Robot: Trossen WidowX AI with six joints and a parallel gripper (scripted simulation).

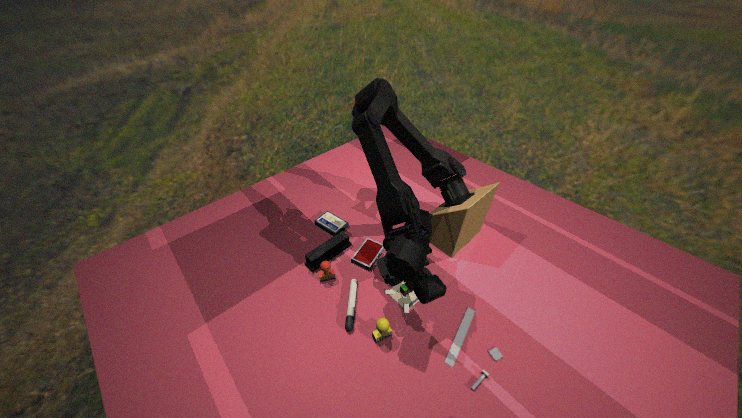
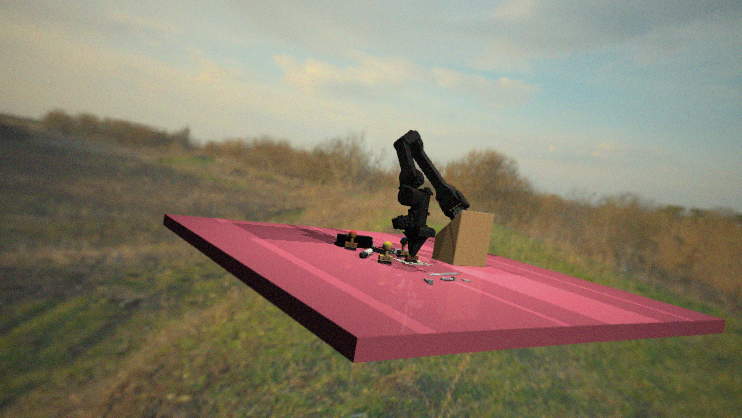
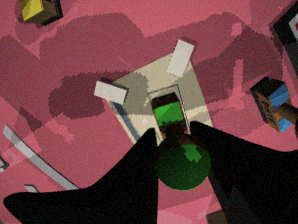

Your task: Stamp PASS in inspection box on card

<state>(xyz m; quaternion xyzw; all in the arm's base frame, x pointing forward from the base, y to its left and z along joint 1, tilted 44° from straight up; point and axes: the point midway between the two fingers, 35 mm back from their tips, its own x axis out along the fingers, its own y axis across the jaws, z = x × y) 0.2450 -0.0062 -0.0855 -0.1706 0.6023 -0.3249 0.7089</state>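
Right now my gripper tip is right at the green-knobbed stamp. Also, from my gripper tip: blue stamp 90 mm to the right, 20 mm behind; cream card 20 mm below, 10 mm behind; yellow-knobbed stamp 130 mm ahead, 40 mm to the left.
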